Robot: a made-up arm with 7 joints. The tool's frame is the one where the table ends. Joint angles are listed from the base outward.
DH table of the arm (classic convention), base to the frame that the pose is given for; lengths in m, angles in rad. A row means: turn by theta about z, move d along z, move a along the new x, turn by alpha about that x. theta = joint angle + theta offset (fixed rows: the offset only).
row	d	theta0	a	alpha
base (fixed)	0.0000	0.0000	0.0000	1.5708
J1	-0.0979	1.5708	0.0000	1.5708
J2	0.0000	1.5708	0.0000	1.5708
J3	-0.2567	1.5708	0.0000	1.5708
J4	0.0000	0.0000	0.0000	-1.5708
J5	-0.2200	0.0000	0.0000	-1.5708
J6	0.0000	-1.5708	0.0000	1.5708
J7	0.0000	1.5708	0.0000	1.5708
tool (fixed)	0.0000	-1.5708	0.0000	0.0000
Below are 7 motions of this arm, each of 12 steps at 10 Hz.
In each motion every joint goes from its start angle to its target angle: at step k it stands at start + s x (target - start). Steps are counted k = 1, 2, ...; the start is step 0. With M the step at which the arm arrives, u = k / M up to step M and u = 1 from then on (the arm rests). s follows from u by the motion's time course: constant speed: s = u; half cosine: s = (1 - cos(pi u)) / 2; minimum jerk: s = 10 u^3 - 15 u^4 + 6 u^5.
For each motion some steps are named. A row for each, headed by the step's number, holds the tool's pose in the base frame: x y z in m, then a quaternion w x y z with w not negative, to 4 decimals.
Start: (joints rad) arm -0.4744 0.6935 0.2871 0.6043 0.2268 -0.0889 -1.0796
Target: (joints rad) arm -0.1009 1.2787 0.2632 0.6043 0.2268 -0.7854 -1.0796
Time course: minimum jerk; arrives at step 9
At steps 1, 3, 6, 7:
1: -0.0344 0.4070 -0.3324 0.6077 0.7690 -0.1528 0.1263
3: 0.0049 0.4407 -0.2995 0.5485 0.7805 -0.2664 0.1378
6: 0.0925 0.5119 -0.1653 0.3233 0.7555 -0.5545 0.1310
7: 0.1049 0.5219 -0.1284 0.2638 0.7390 -0.6082 0.1198

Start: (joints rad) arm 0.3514 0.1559 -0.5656 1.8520 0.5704 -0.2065 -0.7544
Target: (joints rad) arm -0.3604 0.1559 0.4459 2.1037 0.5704 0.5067 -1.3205
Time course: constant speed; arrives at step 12
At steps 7, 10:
7: 0.1893 0.1284 -0.1750 0.6473 0.1656 -0.5916 0.4512
10: 0.1470 0.1741 -0.1834 0.6461 0.3338 -0.4706 0.4996

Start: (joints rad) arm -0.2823 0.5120 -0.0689 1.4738 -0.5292 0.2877 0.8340
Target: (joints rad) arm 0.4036 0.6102 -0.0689 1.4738 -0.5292 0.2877 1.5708
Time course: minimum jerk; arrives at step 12
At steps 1, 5, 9, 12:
1: 0.1413 0.2211 -0.3002 0.8478 -0.0170 -0.1891 -0.4951
5: 0.2073 0.2294 -0.2549 0.8191 -0.0486 -0.2138 -0.5301
9: 0.2842 0.2424 -0.1536 0.7668 -0.0817 -0.2352 -0.5916
12: 0.2938 0.2449 -0.1317 0.7568 -0.0855 -0.2368 -0.6033

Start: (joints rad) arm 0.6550 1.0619 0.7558 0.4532 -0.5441 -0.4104 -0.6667
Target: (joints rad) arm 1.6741 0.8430 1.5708 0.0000 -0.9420 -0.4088 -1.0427
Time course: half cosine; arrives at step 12
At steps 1, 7, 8, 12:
1: 0.1565 0.5270 -0.0873 0.3239 0.7496 -0.5117 0.2670
7: 0.2507 0.4970 -0.0592 0.2373 0.5225 -0.4824 0.6618
8: 0.2748 0.4847 -0.0369 0.2281 0.4527 -0.4788 0.7168
12: 0.3154 0.4538 0.0327 0.2121 0.2912 -0.4770 0.8017

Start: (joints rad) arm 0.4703 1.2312 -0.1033 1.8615 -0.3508 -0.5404 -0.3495
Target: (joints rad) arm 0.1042 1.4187 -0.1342 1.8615 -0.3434 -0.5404 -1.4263
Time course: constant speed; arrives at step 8
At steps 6, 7, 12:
6: 0.2176 0.2825 -0.0224 0.0287 -0.3682 0.9026 0.2210
7: 0.2157 0.2838 -0.0289 0.0344 -0.3622 0.9141 0.1791
12: 0.2137 0.2850 -0.0352 0.0395 -0.3565 0.9234 0.1366

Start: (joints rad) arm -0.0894 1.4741 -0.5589 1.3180 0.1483 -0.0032 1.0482
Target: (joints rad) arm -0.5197 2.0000 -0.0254 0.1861 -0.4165 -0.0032 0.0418
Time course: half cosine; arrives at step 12
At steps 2, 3, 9, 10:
2: 0.1645 0.4186 -0.1444 0.8147 -0.0018 0.0284 -0.5792
3: 0.1610 0.4421 -0.1257 0.8226 0.0799 0.0474 -0.5610
9: 0.1349 0.5354 0.1036 0.5685 0.6676 0.2343 -0.4198
10: 0.1335 0.5325 0.1292 0.5178 0.7087 0.2532 -0.4068

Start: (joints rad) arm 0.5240 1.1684 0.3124 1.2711 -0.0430 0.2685 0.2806
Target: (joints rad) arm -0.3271 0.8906 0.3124 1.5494 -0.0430 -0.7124 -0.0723
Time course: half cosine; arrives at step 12
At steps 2, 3, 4, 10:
2: 0.2114 0.4144 0.0276 0.5968 0.4947 -0.6186 -0.1282
3: 0.2157 0.4087 0.0095 0.5830 0.4898 -0.6273 -0.1633
4: 0.2188 0.4012 -0.0145 0.5645 0.4784 -0.6404 -0.2057
10: 0.1723 0.3489 -0.1616 0.4481 0.2970 -0.7627 -0.3596

